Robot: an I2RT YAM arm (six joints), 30 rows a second.
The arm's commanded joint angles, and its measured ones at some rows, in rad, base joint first. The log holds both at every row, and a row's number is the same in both.
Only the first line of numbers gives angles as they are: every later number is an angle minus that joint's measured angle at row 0.
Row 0, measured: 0.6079 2.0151 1.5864 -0.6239 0.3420 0.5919
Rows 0 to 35, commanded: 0.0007 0.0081 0.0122 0.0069 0.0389 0.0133; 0.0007 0.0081 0.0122 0.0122 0.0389 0.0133; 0.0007 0.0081 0.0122 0.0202 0.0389 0.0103; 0.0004 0.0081 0.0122 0.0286 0.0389 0.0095; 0.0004 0.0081 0.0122 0.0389 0.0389 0.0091; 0.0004 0.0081 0.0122 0.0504 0.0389 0.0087; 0.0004 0.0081 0.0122 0.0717 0.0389 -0.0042; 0.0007 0.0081 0.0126 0.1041 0.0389 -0.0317; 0.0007 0.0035 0.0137 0.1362 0.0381 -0.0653; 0.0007 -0.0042 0.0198 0.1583 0.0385 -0.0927; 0.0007 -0.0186 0.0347 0.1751 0.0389 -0.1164; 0.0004 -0.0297 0.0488 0.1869 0.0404 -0.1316; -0.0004 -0.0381 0.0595 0.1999 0.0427 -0.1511; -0.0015 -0.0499 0.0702 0.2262 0.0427 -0.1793; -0.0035 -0.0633 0.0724 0.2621 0.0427 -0.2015; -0.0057 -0.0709 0.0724 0.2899 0.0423 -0.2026; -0.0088 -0.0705 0.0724 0.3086 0.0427 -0.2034; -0.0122 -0.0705 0.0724 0.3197 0.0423 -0.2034; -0.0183 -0.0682 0.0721 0.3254 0.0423 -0.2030; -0.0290 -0.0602 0.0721 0.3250 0.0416 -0.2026; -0.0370 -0.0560 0.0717 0.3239 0.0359 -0.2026; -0.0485 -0.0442 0.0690 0.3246 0.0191 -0.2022; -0.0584 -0.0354 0.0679 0.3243 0.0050 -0.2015; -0.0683 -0.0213 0.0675 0.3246 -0.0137 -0.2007; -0.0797 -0.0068 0.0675 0.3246 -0.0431 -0.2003; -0.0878 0.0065 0.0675 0.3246 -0.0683 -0.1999; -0.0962 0.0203 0.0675 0.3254 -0.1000 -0.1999; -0.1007 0.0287 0.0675 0.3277 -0.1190 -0.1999; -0.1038 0.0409 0.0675 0.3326 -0.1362 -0.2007; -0.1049 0.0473 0.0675 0.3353 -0.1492 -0.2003; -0.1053 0.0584 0.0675 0.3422 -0.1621 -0.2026; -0.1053 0.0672 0.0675 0.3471 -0.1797 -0.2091; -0.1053 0.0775 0.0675 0.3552 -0.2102 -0.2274; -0.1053 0.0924 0.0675 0.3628 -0.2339 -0.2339; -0.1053 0.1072 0.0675 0.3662 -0.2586 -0.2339; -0.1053 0.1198 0.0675 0.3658 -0.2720 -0.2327
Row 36, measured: -0.1110 0.0607 0.0534 0.3639 -0.1686 -0.2064
